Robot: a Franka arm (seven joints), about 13 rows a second.
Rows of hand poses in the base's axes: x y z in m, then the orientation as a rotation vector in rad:
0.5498 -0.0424 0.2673 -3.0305 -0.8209 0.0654
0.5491 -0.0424 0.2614 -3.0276 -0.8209 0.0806
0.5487 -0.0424 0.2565 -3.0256 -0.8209 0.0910
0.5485 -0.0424 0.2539 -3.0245 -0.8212 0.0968
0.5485 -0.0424 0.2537 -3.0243 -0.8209 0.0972
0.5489 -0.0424 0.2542 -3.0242 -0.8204 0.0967
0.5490 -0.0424 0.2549 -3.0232 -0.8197 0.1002
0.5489 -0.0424 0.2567 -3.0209 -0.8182 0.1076
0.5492 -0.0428 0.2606 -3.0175 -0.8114 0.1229
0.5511 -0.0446 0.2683 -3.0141 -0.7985 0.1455
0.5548 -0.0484 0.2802 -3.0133 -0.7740 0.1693
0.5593 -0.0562 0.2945 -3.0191 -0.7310 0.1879
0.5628 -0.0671 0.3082 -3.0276 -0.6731 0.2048
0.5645 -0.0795 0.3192 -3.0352 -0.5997 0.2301
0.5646 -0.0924 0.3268 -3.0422 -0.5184 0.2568
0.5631 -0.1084 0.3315 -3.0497 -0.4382 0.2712
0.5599 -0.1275 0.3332 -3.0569 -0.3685 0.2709
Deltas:
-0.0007 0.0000 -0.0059 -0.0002 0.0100 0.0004
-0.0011 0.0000 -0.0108 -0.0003 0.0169 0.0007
-0.0013 0.0000 -0.0134 -0.0005 0.0207 0.0011
-0.0013 0.0000 -0.0136 -0.0003 0.0210 0.0009
-0.0009 0.0000 -0.0131 0.0000 0.0208 0.0006
-0.0008 0.0000 -0.0124 0.0004 0.0232 0.0004
-0.0009 0.0000 -0.0106 0.0014 0.0284 -0.0002
-0.0006 -0.0004 -0.0067 0.0031 0.0391 -0.0039
0.0013 -0.0022 0.0010 0.0045 0.0547 -0.0115
0.0050 -0.0060 0.0129 0.0058 0.0711 -0.0266
0.0095 -0.0138 0.0272 0.0056 0.0836 -0.0544
0.0130 -0.0247 0.0409 0.0056 0.0951 -0.0920
0.0147 -0.0371 0.0519 0.0059 0.1125 -0.1393
0.0148 -0.0500 0.0595 0.0058 0.1309 -0.1917
0.0133 -0.0660 0.0642 0.0059 0.1411 -0.2437
0.0101 -0.0851 0.0659 0.0069 0.1416 -0.2891

